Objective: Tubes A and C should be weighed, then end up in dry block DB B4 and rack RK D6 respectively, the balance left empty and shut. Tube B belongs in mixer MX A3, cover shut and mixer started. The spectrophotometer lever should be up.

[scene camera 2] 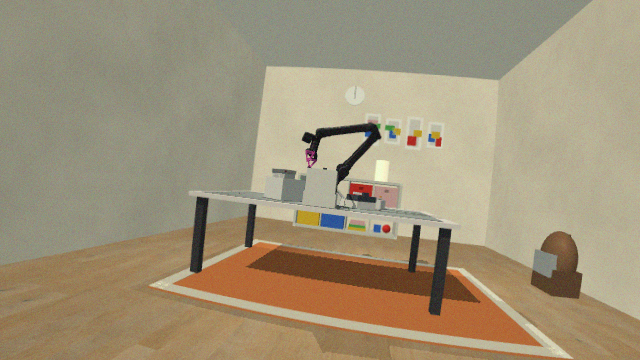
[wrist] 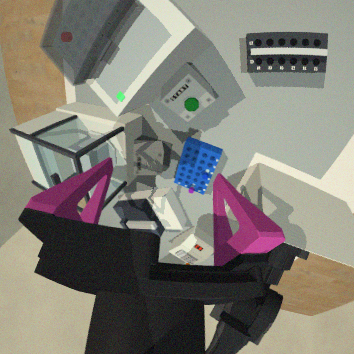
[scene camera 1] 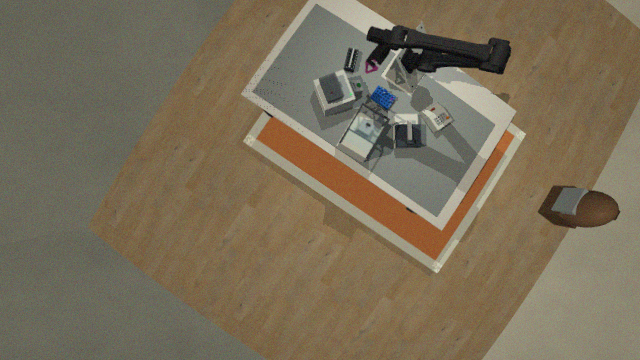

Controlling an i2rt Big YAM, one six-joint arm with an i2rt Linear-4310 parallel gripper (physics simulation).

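Where they show: gripper, fingertip midpoint: (scene camera 2: 308,164) (wrist: 164,170) (scene camera 1: 370,67); arm's base at its link origin: (scene camera 1: 408,60).
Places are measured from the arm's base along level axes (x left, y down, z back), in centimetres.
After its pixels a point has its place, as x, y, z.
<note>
My gripper (scene camera 1: 371,66) @[-16.1, -10.8, -20.1] (scene camera 2: 310,164) @[-16.1, -10.8, -20.1] (wrist: 164,170) @[-16.1, -10.8, -20.1] is open and empty, with magenta fingers high above the table. Below it in the wrist view is the blue rack (scene camera 1: 383,97) @[-1.6, 11.1, -20.7] (wrist: 196,162) @[-4.0, 11.0, -20.4]; a purple cap and a blue cap show near one end, but tube letters cannot be read. The glass-sided balance (scene camera 1: 364,134) @[-2.0, -6.9, -50.8] (wrist: 75,145) @[-10.3, -4.3, -40.1] stands left of the rack; its pan and door state are unclear. The white box (scene camera 1: 336,104) @[-22.9, 0.5, -41.8] (wrist: 180,25) @[-29.1, 0.5, -24.1] under a dark lid (scene camera 1: 331,88) @[-28.7, -5.0, -37.4] (wrist: 90,37) @[-27.0, -5.0, -33.1] shows a green light. Beside it is the green start button (scene camera 1: 358,85) @[-17.9, 7.0, -23.6] (wrist: 191,104) @[-17.9, 7.0, -22.8]. The black two-row block (scene camera 1: 351,59) @[-29.4, 9.2, -10.5] (wrist: 287,52) @[-29.5, 9.2, -9.6] shows dark holes.
A dark-and-white device (scene camera 1: 409,134) @[21.0, 4.2, -35.1] (wrist: 140,215) @[17.0, 6.0, -33.1] and a white keypad device (scene camera 1: 438,117) @[32.4, 8.0, -15.9] (wrist: 192,246) @[27.5, 8.6, -14.8] stand beyond the rack. A pale box-like stand (wrist: 300,205) @[-6.3, 3.8, 2.1] is at the right in the wrist view. A small grey unit (wrist: 150,156) @[-4.3, 7.6, -30.7] is beside the balance.
</note>
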